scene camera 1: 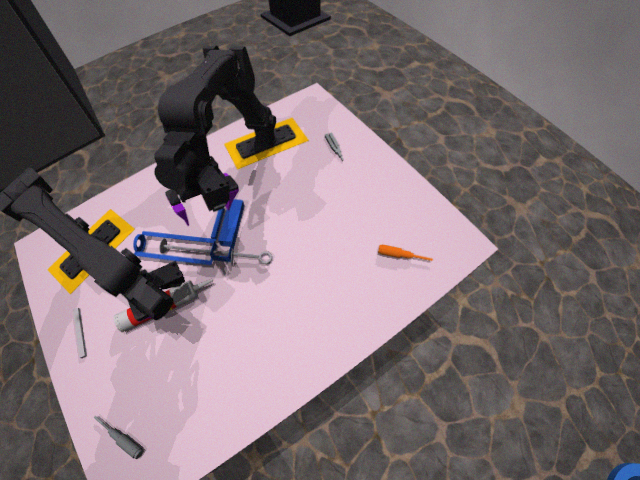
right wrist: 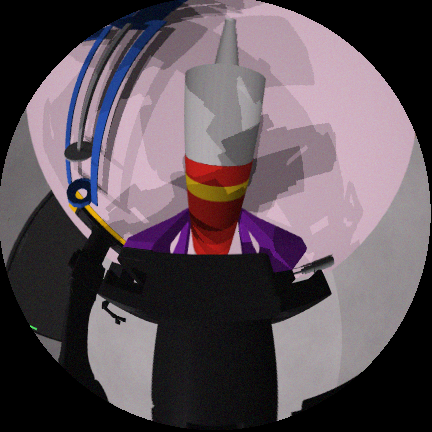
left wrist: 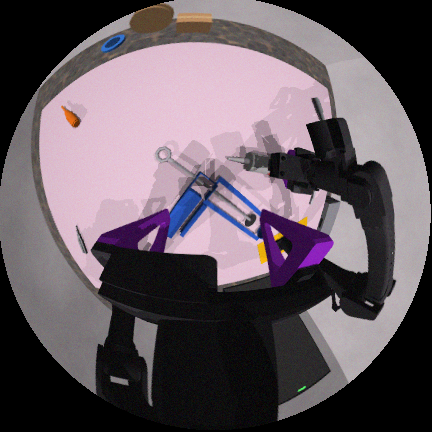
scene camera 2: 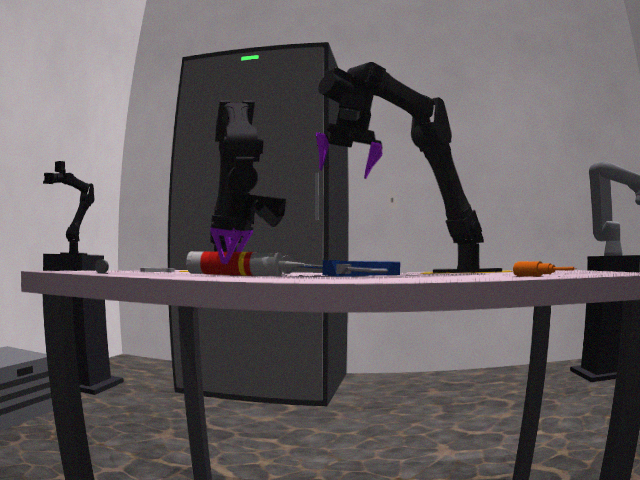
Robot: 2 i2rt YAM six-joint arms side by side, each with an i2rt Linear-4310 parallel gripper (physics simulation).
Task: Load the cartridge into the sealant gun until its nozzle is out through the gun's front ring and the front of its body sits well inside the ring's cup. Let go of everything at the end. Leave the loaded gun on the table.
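Places are measured from the left arm's base along level axes (x ahead, y left, z up), in millimetres.
Pixels of known places: left gripper, fingertip midpoint: (scene camera 1: 208, 216) (left wrist: 214, 213) (scene camera 2: 342, 173); right gripper, fingertip midpoint: (right wrist: 214, 212) (scene camera 2: 228, 262); left arm's base at its link origin: (scene camera 1: 266, 142); right arm's base at its link origin: (right wrist: 104, 233) (left wrist: 284, 240).
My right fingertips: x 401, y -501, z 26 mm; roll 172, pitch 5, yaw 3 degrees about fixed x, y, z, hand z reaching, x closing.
Observation:
Ahead of a thing's pixels: the offset from my right fingertips to its top centre. "pt": to the spot under its first point.
The cartridge @(dy +37, dx +0, dz +24 mm) (scene camera 1: 133, 315) (scene camera 2: 210, 262) (left wrist: 259, 161) (right wrist: 219, 175), red and grey-white with a yellow band, lies beside the blue gun @(pt dy +280, dx -117, dz +5 mm) (scene camera 1: 233, 227) (scene camera 2: 390, 267) (left wrist: 185, 212). Its nozzle points toward the gun's handle end in scene camera 1, away from the front ring @(pt dy +15, dx -193, dz +22 mm) (scene camera 1: 136, 243) (right wrist: 71, 193). The gun lies on its side, its plunger rod extending past the handle. My right gripper (scene camera 2: 225, 259) (left wrist: 283, 168) (right wrist: 214, 212) is shut on the cartridge's red body, a finger on each side, at table height. My left gripper (scene camera 1: 207, 215) (scene camera 2: 343, 173) (left wrist: 214, 213) is open and empty above the gun's handle side.
An orange screwdriver @(dy +665, dx +177, dz +1 mm) (scene camera 1: 395, 252) (scene camera 2: 527, 268) (left wrist: 72, 119) lies right in scene camera 1. A grey screwdriver @(dy -182, dx +254, dz +1 mm) (scene camera 1: 124, 443) (left wrist: 317, 107) lies near the lower left, a flat grey bar @(dy -216, dx -38, dz -16 mm) (scene camera 1: 79, 333) left of the cartridge, and a small grey tool @(dy +693, dx -264, dz -16 mm) (scene camera 1: 332, 142) (left wrist: 81, 240) by the left arm's base.

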